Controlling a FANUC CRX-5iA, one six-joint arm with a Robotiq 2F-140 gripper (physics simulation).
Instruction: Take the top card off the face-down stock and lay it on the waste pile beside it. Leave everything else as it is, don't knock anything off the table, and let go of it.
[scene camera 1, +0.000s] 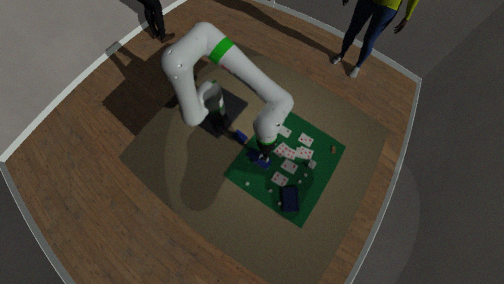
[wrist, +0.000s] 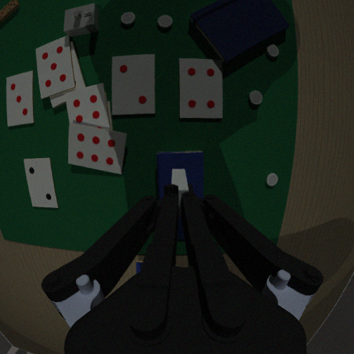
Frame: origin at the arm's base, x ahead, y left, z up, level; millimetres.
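Where they show: gripper, fingertip midpoint: (scene camera 1: 265, 160); arm's base, origin of the base link: (scene camera 1: 214, 110).
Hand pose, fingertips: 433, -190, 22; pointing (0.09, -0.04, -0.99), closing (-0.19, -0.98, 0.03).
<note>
Each offset is from my fingertips to the top centre of the thing, as dx, dy, dz. Level surfaces: height alone.
The blue-backed face-down stock @[-15, -2, -27] (scene camera 1: 265, 164) (wrist: 195, 165) lies on the green mat, partly hidden by my fingers. My gripper (scene camera 1: 264, 158) (wrist: 178, 178) is shut and empty, its tips over the stock; whether they touch it I cannot tell. More blue @[-77, +19, -17] (scene camera 1: 251, 154) shows at the mat's edge beside the stock. Another blue piece @[-207, +93, -47] (scene camera 1: 240, 136) (wrist: 139, 267) lies off the mat, toward the robot base. A face-up red six (wrist: 97, 150) overlaps another red card (wrist: 87, 104); these lie to the left of the stock in the wrist view. Which face-up cards form the waste pile I cannot tell.
A red two @[+142, +37, -45] (scene camera 1: 289, 166) (wrist: 133, 85), a red four @[+116, -59, -45] (scene camera 1: 279, 179) (wrist: 201, 87), a dark blue box @[+217, -147, -36] (scene camera 1: 290, 199) (wrist: 240, 25), a small grey box @[+266, +97, -20] (scene camera 1: 311, 164) (wrist: 81, 21) and several pale discs stand or lie on the green mat @[dz -48] (scene camera 1: 320, 175). A brown block @[+374, +250, -40] (scene camera 1: 333, 149) lies near its edge.
</note>
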